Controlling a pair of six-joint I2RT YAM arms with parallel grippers.
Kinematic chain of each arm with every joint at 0, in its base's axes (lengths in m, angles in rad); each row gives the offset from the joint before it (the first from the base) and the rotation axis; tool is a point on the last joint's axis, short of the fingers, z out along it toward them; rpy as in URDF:
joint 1: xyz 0 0 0.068 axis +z
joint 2: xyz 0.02 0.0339 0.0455 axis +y
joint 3: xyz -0.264 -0.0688 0 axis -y
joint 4: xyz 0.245 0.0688 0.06 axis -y
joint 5: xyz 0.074 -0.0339 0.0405 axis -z
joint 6: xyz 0.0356 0 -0.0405 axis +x
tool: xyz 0 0 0 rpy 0 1.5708 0
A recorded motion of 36 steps. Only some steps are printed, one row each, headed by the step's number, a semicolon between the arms.
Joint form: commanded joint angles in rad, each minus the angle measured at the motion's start. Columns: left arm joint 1, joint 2, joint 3, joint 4, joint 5, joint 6; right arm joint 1, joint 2, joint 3, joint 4, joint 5, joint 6.
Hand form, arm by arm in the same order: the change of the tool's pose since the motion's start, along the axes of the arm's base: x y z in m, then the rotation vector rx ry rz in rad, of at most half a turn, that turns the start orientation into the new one. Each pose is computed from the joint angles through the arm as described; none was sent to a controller.
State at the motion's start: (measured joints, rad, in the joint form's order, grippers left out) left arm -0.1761 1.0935 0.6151 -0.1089 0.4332 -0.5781; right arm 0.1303 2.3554 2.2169 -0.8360 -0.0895 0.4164
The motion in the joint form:
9: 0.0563 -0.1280 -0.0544 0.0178 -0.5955 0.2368; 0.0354 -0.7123 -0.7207 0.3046 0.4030 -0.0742
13: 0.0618 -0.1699 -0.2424 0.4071 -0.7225 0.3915; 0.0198 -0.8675 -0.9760 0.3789 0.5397 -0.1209
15: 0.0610 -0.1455 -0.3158 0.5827 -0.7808 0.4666; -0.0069 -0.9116 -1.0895 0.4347 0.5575 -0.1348
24: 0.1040 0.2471 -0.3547 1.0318 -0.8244 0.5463; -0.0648 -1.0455 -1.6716 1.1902 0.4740 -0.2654
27: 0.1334 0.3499 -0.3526 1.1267 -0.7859 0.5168; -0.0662 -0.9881 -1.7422 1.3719 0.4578 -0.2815
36: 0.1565 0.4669 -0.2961 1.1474 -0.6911 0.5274; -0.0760 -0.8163 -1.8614 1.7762 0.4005 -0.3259
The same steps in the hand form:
9: -0.0124 0.0355 0.0078 0.4875 -0.1949 0.4403; -0.1432 -0.0197 0.0973 -0.3019 -0.3317 -0.1843
13: -0.0206 0.0420 -0.0096 0.6034 -0.4373 0.5499; -0.1843 -0.0364 0.0709 -0.4441 -0.3065 -0.2518
15: -0.0228 0.0441 -0.0205 0.6697 -0.5080 0.5948; -0.1968 -0.0474 0.0512 -0.4744 -0.2864 -0.2759
24: 0.0080 0.0521 -0.0636 0.7690 -0.5078 0.6447; -0.2455 -0.0663 -0.0358 -0.4586 -0.5589 -0.2576
27: 0.0152 0.0574 -0.0754 0.7353 -0.5001 0.6490; -0.2463 -0.0662 -0.0539 -0.4523 -0.6109 -0.2495
36: 0.0335 0.0594 -0.0863 0.7211 -0.4827 0.5662; -0.2495 -0.0671 -0.0882 -0.4402 -0.7229 -0.2133

